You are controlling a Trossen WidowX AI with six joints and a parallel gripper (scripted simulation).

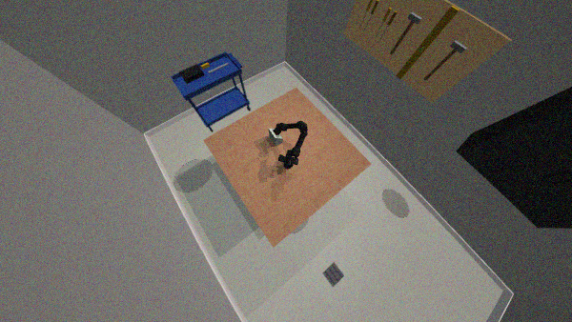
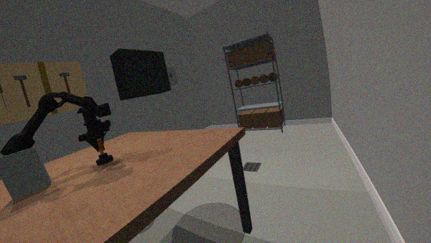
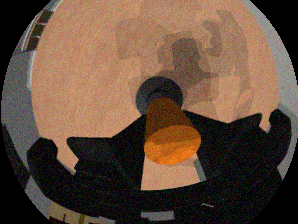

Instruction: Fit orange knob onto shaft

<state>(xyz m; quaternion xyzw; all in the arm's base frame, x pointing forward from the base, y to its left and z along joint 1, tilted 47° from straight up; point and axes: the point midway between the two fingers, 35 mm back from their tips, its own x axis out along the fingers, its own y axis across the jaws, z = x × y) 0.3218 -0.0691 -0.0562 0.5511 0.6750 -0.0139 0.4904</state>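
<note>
Right now my gripper tip is 4 cm above the dark round pedestal. Round my gripper tip: orange knob 3 cm above.
</note>
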